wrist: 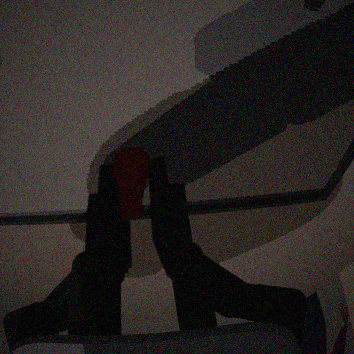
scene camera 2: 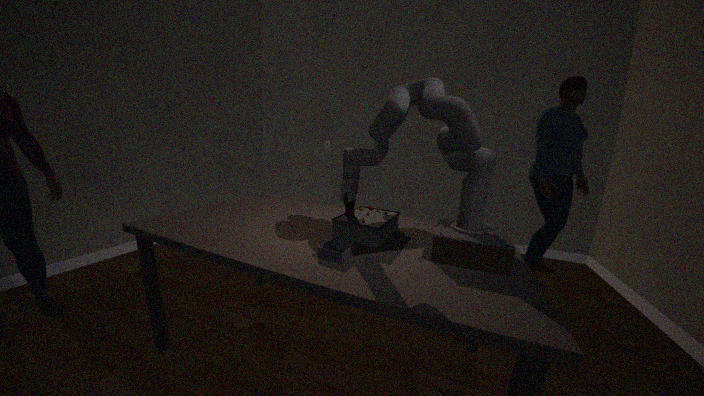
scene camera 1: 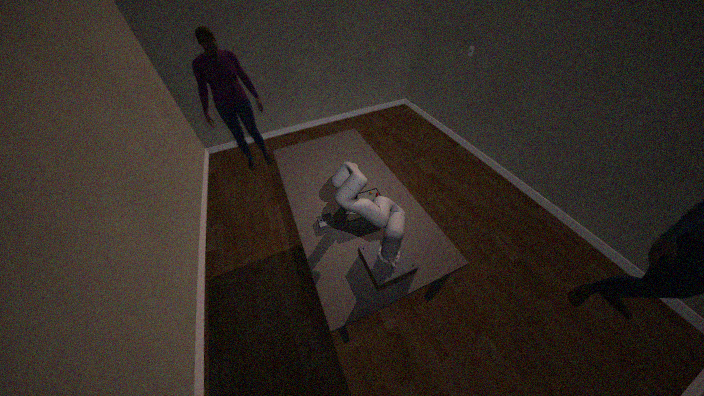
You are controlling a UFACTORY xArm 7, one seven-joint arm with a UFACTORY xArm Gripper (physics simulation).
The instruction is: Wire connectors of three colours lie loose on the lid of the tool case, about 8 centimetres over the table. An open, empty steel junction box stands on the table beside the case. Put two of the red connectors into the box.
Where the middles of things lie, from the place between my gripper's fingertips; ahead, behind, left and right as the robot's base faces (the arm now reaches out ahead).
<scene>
Right now the tool case (wrist: 244,108) is 80 mm behind my hand, 40 mm to the right of it and 40 mm below it.
</scene>
